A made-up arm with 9 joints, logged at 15 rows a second.
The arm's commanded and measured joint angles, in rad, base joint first. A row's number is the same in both.
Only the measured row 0 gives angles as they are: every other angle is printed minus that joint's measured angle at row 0.
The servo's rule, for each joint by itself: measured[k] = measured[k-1] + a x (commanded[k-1-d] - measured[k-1]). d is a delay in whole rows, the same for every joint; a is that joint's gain. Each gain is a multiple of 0.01, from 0.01 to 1. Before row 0 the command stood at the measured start. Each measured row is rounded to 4 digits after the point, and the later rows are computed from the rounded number. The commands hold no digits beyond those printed.
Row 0, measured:
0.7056 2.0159 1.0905 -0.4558 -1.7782 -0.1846 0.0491 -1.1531 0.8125
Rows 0 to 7, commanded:
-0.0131 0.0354 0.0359 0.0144 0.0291 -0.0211 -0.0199 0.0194 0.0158
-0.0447 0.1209 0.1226 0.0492 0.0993 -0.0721 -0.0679 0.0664 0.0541
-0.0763 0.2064 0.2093 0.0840 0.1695 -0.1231 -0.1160 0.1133 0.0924
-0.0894 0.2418 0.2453 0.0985 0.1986 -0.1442 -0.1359 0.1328 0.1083
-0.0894 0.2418 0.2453 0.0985 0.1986 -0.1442 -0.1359 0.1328 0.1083
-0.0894 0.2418 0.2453 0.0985 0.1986 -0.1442 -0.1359 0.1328 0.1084
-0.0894 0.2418 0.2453 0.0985 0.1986 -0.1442 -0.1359 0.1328 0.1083
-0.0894 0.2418 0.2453 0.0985 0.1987 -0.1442 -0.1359 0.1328 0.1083
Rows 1 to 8, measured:
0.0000 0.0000 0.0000 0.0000 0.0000 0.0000 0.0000 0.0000 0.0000
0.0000 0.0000 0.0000 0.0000 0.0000 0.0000 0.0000 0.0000 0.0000
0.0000 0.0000 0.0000 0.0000 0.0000 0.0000 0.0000 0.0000 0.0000
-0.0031 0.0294 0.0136 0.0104 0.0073 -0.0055 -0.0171 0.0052 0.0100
-0.0131 0.1053 0.0550 0.0383 0.0303 -0.0228 -0.0608 0.0217 0.0378
-0.0283 0.1892 0.1136 0.0712 0.0651 -0.0489 -0.1083 0.0464 0.0722
-0.0430 0.2329 0.1636 0.0909 0.0985 -0.0737 -0.1320 0.0697 0.0949
-0.0541 0.2403 0.1946 0.0964 0.1235 -0.0920 -0.1354 0.0867 0.1033
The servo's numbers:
d 3
a 0.24 0.83 0.38 0.72 0.25 0.26 0.86 0.27 0.63

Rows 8 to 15, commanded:
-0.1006 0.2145 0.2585 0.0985 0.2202 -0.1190 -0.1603 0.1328 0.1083
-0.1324 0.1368 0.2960 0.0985 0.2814 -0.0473 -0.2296 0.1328 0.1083
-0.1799 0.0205 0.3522 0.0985 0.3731 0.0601 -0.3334 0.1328 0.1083
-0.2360 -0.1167 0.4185 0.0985 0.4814 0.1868 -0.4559 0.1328 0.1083
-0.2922 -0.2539 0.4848 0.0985 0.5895 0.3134 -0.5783 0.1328 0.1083
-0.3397 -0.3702 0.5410 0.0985 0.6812 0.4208 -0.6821 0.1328 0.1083
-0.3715 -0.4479 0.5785 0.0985 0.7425 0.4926 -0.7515 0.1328 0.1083
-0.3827 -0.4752 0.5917 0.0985 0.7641 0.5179 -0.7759 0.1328 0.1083
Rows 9 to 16, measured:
-0.0626 0.2415 0.2139 0.0979 0.1423 -0.1056 -0.1358 0.0991 0.1065
-0.0690 0.2417 0.2258 0.0983 0.1564 -0.1156 -0.1359 0.1082 0.1076
-0.0739 0.2418 0.2332 0.0984 0.1670 -0.1230 -0.1359 0.1148 0.1080
-0.0803 0.2191 0.2428 0.0985 0.1803 -0.1220 -0.1569 0.1197 0.1082
-0.0928 0.1508 0.2630 0.0985 0.2056 -0.1026 -0.2194 0.1232 0.1083
-0.1137 0.0427 0.2969 0.0985 0.2475 -0.0603 -0.3174 0.1258 0.1083
-0.1431 -0.0896 0.3431 0.0985 0.3060 0.0039 -0.4365 0.1277 0.1083
-0.1789 -0.2260 0.3969 0.0985 0.3769 0.0844 -0.5584 0.1291 0.1083

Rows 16 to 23, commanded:
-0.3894 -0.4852 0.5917 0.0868 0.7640 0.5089 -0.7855 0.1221 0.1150
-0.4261 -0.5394 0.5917 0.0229 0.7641 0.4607 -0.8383 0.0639 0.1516
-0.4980 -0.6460 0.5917 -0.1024 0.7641 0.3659 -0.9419 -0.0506 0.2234
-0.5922 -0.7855 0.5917 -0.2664 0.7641 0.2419 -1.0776 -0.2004 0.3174
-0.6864 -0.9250 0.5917 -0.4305 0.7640 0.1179 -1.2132 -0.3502 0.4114
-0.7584 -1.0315 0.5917 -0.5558 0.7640 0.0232 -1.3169 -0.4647 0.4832
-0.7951 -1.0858 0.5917 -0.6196 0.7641 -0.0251 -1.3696 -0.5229 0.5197
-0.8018 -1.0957 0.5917 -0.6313 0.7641 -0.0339 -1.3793 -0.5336 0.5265
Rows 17 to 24, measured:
-0.2175 -0.3457 0.4517 0.0985 0.4530 0.1719 -0.6648 0.1301 0.1083
-0.2545 -0.4305 0.4999 0.0985 0.5254 0.2553 -0.7394 0.1308 0.1083
-0.2853 -0.4676 0.5348 0.0985 0.5851 0.3236 -0.7708 0.1313 0.1083
-0.3103 -0.4822 0.5564 0.0901 0.6298 0.3718 -0.7834 0.1288 0.1125
-0.3381 -0.5297 0.5698 0.0417 0.6634 0.3949 -0.8306 0.1113 0.1371
-0.3765 -0.6262 0.5781 -0.0621 0.6886 0.3874 -0.9263 0.0676 0.1915
-0.4283 -0.7584 0.5833 -0.2092 0.7075 0.3496 -1.0564 -0.0048 0.2708
-0.4902 -0.8967 0.5865 -0.3685 0.7216 0.2894 -1.1912 -0.0981 0.3594

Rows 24 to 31, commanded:
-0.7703 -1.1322 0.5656 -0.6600 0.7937 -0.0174 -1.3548 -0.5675 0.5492
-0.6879 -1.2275 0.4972 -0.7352 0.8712 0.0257 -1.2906 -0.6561 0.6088
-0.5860 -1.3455 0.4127 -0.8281 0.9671 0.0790 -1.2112 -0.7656 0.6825
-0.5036 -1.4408 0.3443 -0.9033 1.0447 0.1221 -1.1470 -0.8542 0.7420
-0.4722 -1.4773 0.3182 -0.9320 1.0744 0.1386 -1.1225 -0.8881 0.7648
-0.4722 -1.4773 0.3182 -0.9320 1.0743 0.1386 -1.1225 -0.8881 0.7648
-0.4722 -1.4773 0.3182 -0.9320 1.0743 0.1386 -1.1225 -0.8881 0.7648
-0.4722 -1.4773 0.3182 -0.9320 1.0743 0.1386 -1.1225 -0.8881 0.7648
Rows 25 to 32, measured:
-0.5546 -1.0086 0.5885 -0.5034 0.7322 0.2202 -1.2993 -0.1971 0.4374
-0.6123 -1.0727 0.5897 -0.5871 0.7402 0.1564 -1.3598 -0.2851 0.4892
-0.6578 -1.0918 0.5905 -0.6189 0.7462 0.1069 -1.3766 -0.3522 0.5127
-0.6848 -1.1253 0.5810 -0.6485 0.7581 0.0746 -1.3579 -0.4103 0.5357
-0.6855 -1.2101 0.5492 -0.7109 0.7864 0.0619 -1.3000 -0.4767 0.5818
-0.6616 -1.3225 0.4973 -0.7953 0.8316 0.0663 -1.2236 -0.5547 0.6452
-0.6237 -1.4207 0.4392 -0.8731 0.8849 0.0808 -1.1577 -0.6356 0.7062
-0.5873 -1.4677 0.3932 -0.9155 0.9323 0.0958 -1.1274 -0.7038 0.7431

